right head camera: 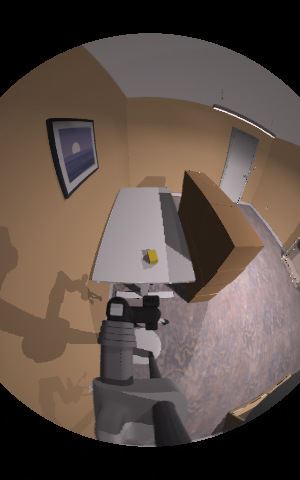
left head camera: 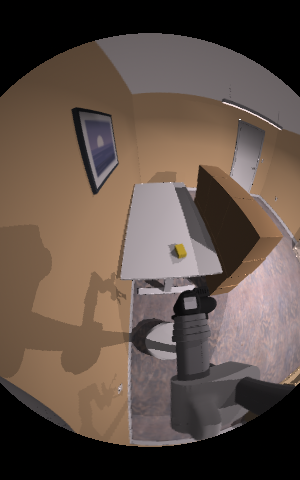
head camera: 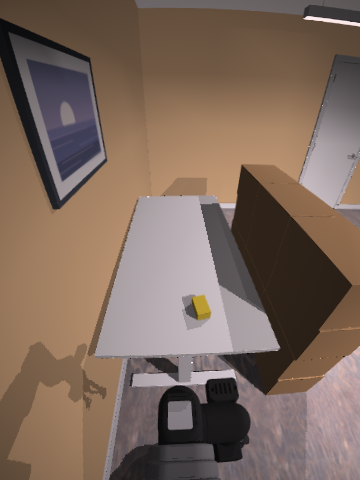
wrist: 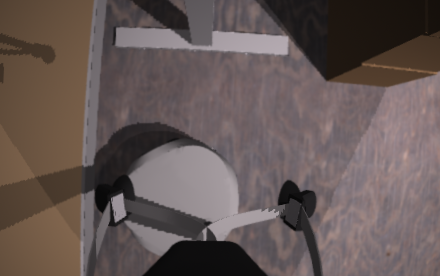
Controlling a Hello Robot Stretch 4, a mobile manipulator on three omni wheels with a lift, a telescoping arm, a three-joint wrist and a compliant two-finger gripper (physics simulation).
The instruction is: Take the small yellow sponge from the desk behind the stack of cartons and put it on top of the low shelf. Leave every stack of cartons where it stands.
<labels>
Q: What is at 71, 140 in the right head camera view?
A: A framed picture.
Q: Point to a framed picture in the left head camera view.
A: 94, 131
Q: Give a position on a grey door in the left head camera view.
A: At 249, 139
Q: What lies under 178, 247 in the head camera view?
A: A desk.
</labels>
